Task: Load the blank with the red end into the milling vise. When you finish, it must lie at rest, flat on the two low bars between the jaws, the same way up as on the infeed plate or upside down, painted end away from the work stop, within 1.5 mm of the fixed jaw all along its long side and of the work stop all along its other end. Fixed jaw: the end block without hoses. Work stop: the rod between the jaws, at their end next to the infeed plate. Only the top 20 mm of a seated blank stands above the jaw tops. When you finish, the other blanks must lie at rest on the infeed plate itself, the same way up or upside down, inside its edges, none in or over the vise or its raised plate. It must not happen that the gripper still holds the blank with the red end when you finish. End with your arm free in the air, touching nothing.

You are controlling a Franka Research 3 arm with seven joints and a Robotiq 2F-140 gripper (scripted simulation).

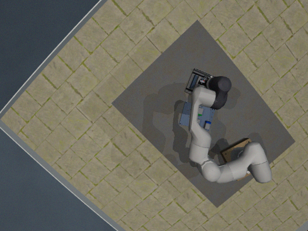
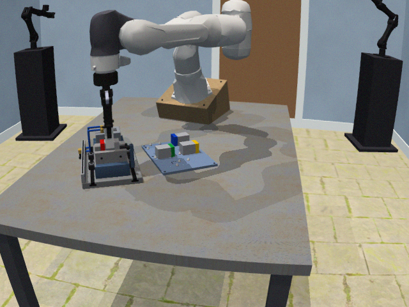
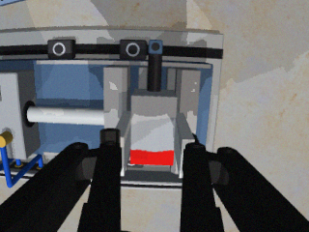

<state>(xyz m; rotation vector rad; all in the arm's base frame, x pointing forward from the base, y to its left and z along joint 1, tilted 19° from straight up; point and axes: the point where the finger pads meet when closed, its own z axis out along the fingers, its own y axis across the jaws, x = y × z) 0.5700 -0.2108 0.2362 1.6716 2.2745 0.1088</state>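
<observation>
Right now the red-ended blank is 4 cm below my hand. Round my hand: green blank 16 cm to the left, 14 cm behind, 11 cm below; then work stop rod 4 cm to the left, 4 cm below, 1 cm behind; then hosed block 16 cm behind, 6 cm below, 5 cm to the right.
</observation>
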